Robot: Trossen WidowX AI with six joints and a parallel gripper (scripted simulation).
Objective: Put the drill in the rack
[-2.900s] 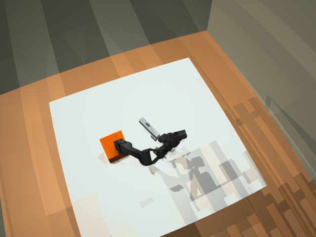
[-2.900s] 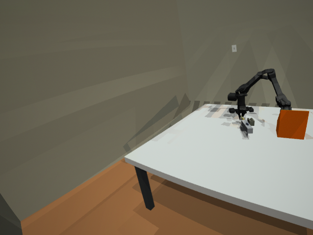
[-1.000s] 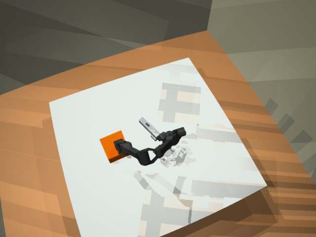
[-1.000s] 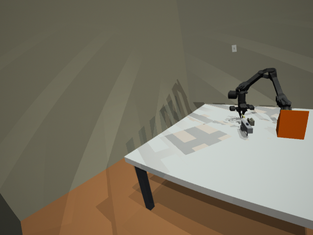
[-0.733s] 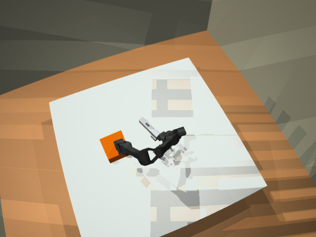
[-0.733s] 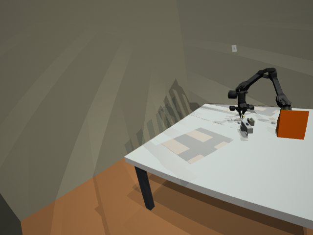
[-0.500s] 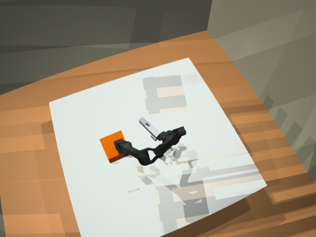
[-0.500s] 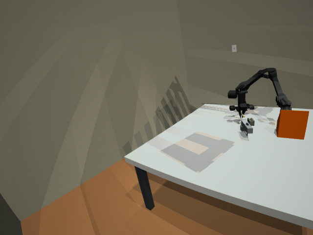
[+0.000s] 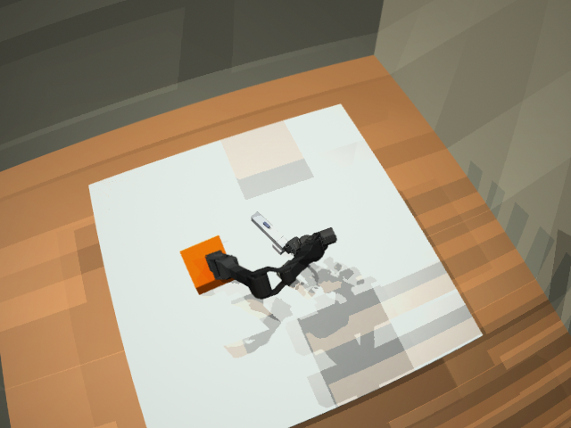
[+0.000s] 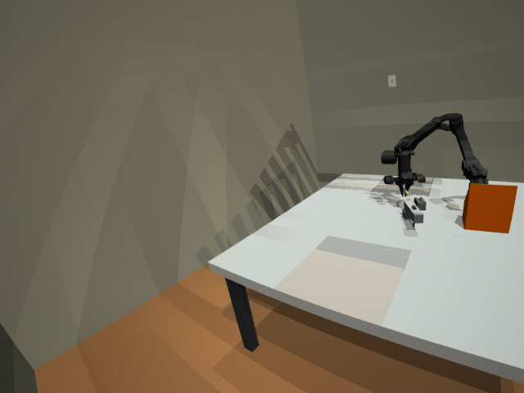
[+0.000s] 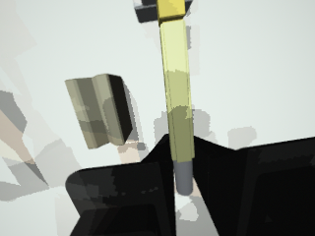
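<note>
The drill lies 1 cm behind my gripper tip, 4 cm to the left of it and 4 cm above it. From my gripper tip the other things lie so: blue key (7 cm behind, 21 cm to the left); then rack (8 cm behind, 3 cm below).
</note>
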